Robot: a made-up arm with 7 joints.
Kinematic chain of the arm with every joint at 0, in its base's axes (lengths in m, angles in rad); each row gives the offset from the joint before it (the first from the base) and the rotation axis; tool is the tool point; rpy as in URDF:
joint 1: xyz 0 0 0.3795 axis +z
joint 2: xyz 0 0 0 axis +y
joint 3: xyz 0 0 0.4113 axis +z
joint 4: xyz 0.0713 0 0 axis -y
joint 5: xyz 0.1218 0 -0.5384 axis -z
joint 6: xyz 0 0 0 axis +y
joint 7: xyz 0.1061 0 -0.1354 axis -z
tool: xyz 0 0 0 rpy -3.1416 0 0
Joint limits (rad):
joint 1: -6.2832..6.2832
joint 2: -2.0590..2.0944
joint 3: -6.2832..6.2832
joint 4: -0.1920..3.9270
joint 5: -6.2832..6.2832
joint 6: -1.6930..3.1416
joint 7: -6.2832..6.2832
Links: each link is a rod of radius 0.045 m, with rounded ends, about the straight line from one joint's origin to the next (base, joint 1, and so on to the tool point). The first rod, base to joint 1, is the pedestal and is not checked.
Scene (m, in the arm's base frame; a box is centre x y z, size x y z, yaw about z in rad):
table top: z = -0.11
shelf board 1: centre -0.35 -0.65 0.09 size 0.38 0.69 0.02 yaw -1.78
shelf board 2: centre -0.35 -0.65 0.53 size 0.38 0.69 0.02 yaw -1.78
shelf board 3: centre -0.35 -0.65 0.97 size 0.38 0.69 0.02 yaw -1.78
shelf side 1: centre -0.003 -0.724 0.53 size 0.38 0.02 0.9 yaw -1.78
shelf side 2: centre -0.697 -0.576 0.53 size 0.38 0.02 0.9 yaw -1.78
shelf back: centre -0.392 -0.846 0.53 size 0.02 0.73 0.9 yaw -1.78
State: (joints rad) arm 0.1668 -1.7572 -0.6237 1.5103 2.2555 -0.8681 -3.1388
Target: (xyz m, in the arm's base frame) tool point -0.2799 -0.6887 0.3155
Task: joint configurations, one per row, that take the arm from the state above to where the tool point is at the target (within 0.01 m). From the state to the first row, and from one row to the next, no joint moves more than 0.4 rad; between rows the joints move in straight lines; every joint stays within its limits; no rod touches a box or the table.
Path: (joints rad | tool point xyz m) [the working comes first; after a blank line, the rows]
Joints at the target: 0.2546 -2.0590 -1.0914 1.5489 2.1863 -0.9712 -3.1388
Straight joint move there: touches shelf board 2.

1: -0.1817 -1.6752 -0.5907 1.4792 2.2057 -0.6265 -3.0584 | -0.5074 -0.3912 0.8086
2: -0.5303 -1.5932 -0.5577 1.4481 2.1560 -0.3850 -2.9779 | -0.5722 -0.2135 0.8953
3: -0.8788 -1.5112 -0.5248 1.4170 2.1062 -0.1434 -2.8975 | -0.5654 -0.0358 0.9783
4: -1.2273 -1.4292 -0.4918 1.3859 2.0564 0.0982 -2.8171 | -0.4958 0.1100 1.0538
5: -1.5758 -1.3471 -0.4588 1.3548 2.0067 0.3398 -2.7366 | -0.3880 0.2006 1.1170
6: -1.3430 -1.4863 -0.6459 1.2273 2.0865 -0.0127 -2.8171 | -0.5457 0.0832 0.9232
7: -1.1102 -1.6255 -0.8331 1.0998 2.1663 -0.3652 -2.8975 | -0.5831 -0.0881 0.7155
8: -0.8774 -1.7647 -1.0203 0.9723 2.2461 -0.7177 -2.9779 | -0.5012 -0.2407 0.5326
9: -0.6446 -1.9039 -1.2074 0.8448 2.3259 -1.0702 -3.0584 | -0.3529 -0.3235 0.3987
10: -0.4118 -2.0430 -1.3946 0.7172 2.4057 -1.4227 -3.1388 | -0.2049 -0.3354 0.3155
11: -0.1897 -2.0484 -1.2935 0.9945 2.3326 -1.2722 -3.1388 | -0.2411 -0.4533 0.3224
12: 0.0324 -2.0537 -1.1925 1.2717 2.2594 -1.1217 -3.1388 | -0.2669 -0.5727 0.3253
13: 0.2546 -2.0590 -1.0914 1.5489 2.1863 -0.9712 -3.1388 | -0.2799 -0.6887 0.3155

